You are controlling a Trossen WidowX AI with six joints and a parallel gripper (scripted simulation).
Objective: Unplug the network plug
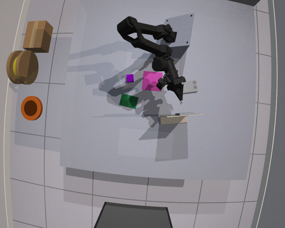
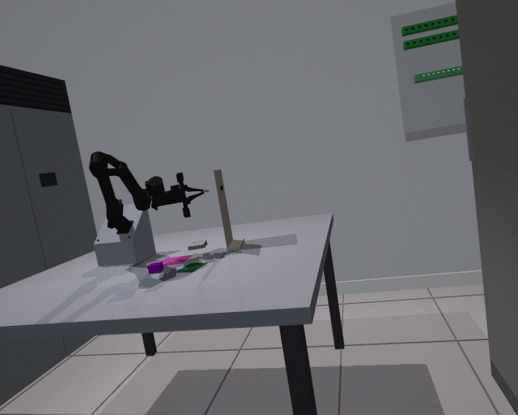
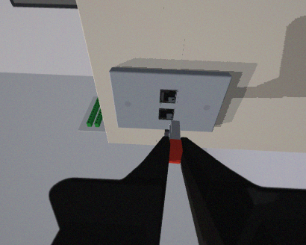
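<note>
My gripper tip is 10 cm past the magenta square, 16 cm to the left of it and 25 cm above it. The rest, counted from my gripper tip: upright panel 7 cm ahead, 3 cm to the left, 10 cm below; grey block 13 cm behind, 8 cm to the left, 24 cm below; network plug right at my gripper tip.
</note>
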